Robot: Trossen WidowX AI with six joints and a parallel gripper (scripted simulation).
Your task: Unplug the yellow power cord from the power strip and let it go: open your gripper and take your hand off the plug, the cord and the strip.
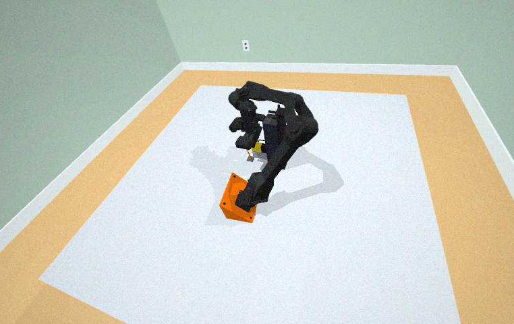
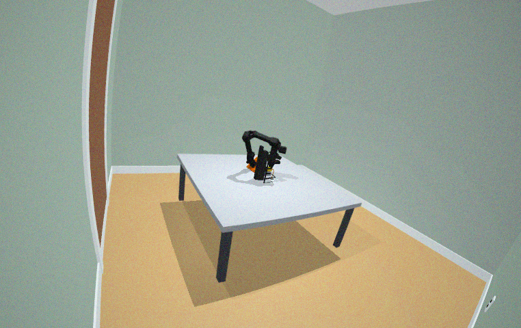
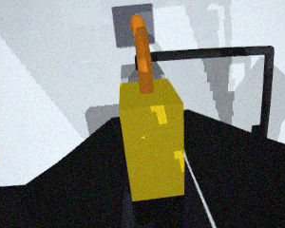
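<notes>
My gripper tip is now 3 cm to the left of the yellow plug.
</notes>
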